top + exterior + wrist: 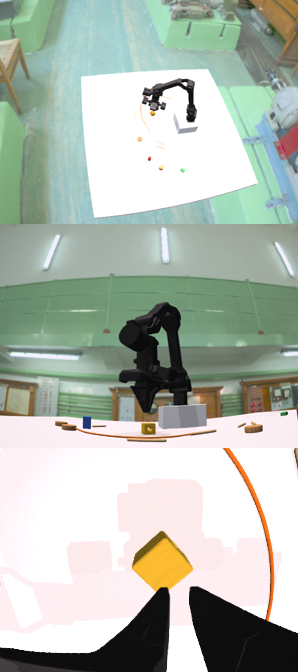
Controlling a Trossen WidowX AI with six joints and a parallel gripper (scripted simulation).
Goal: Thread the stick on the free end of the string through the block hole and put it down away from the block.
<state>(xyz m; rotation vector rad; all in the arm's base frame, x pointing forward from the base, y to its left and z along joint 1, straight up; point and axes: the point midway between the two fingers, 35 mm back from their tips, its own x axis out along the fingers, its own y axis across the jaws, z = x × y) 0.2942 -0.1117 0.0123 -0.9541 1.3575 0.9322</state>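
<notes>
The yellow wooden block is 50 mm below my gripper tip. Round my gripper tip: blue block 190 mm to the right, 50 mm behind, 40 mm below; red piece 420 mm to the left, 60 mm ahead, 50 mm below; wooden cylinder 500 mm to the left, 40 mm below, 20 mm behind.
</notes>
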